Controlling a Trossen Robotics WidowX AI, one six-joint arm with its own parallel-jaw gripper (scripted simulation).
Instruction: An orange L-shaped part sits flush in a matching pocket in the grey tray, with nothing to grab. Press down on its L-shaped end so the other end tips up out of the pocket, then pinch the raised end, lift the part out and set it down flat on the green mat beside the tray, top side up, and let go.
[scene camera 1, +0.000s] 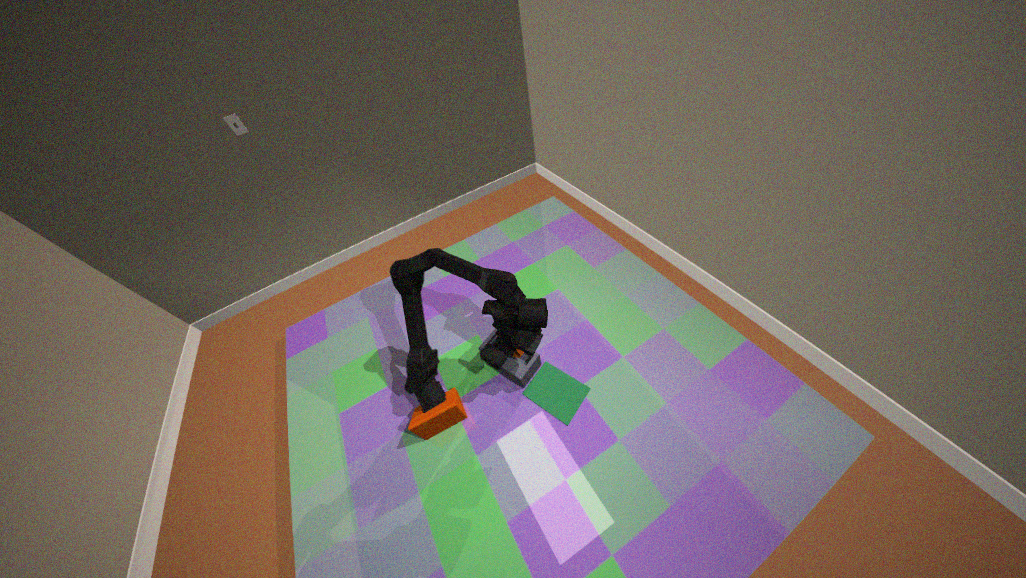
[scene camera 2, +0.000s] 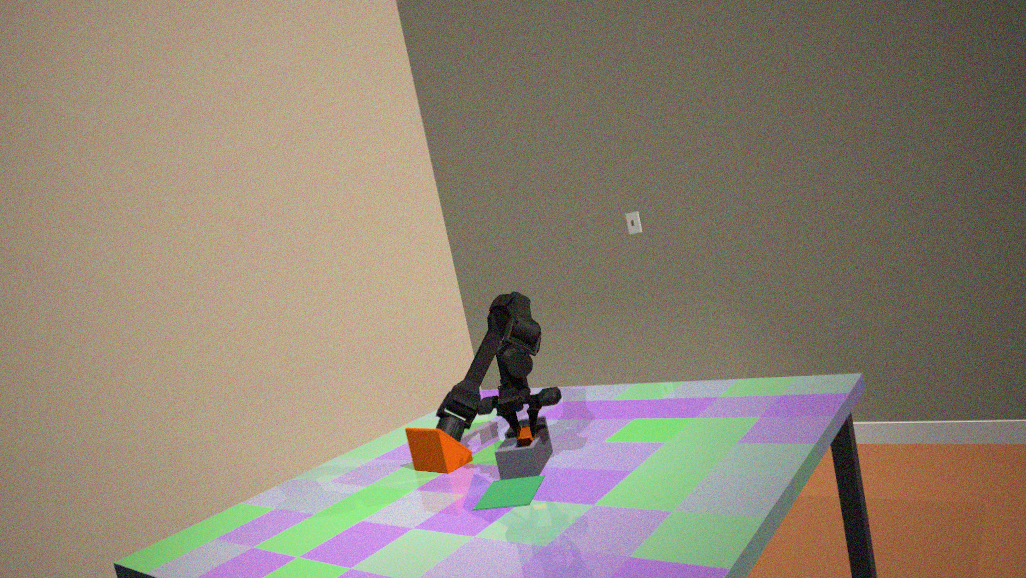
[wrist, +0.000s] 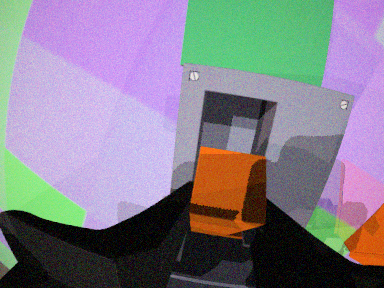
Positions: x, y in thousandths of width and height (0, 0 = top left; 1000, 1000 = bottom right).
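There is a green mat (scene camera 1: 546, 683), and I find the green mat (scene camera 2: 503, 852) again from another view. The wrist view gives me the green mat (wrist: 762, 161) too, as well as an orange L-shaped part (wrist: 598, 682). As for my gripper (scene camera 2: 513, 757), I see it here. Scene camera 1 also shows my gripper (scene camera 1: 502, 606), and in the wrist view I see my gripper (wrist: 579, 675) as well.
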